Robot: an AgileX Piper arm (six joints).
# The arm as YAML. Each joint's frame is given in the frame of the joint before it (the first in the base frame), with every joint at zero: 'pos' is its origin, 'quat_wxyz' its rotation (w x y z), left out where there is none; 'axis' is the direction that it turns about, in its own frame. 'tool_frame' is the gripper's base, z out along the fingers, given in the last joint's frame.
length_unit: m
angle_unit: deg
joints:
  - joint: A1
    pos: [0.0, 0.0, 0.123]
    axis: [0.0, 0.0, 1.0]
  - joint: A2
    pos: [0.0, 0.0, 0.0]
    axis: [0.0, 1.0, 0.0]
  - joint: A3
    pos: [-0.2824, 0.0, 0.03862]
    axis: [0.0, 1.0, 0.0]
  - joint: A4
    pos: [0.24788, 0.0, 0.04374]
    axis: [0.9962, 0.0, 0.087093]
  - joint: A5
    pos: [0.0, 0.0, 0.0]
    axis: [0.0, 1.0, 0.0]
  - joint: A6
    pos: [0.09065, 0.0, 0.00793]
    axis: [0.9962, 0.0, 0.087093]
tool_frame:
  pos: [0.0, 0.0, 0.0]
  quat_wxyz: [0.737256, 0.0, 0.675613, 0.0]
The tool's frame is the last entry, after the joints.
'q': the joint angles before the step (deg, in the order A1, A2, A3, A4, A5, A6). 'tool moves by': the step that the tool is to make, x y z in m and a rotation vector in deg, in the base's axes. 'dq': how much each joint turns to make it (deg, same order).
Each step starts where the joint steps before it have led.
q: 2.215 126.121 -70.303 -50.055 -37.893 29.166
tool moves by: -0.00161 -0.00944 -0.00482 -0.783 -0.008 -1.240
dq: -1.133 0.227 0.907 1.248 -0.212 -2.098
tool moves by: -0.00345 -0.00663 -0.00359 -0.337 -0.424 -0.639
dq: -0.867 0.000 1.308 1.333 -1.054 -2.204
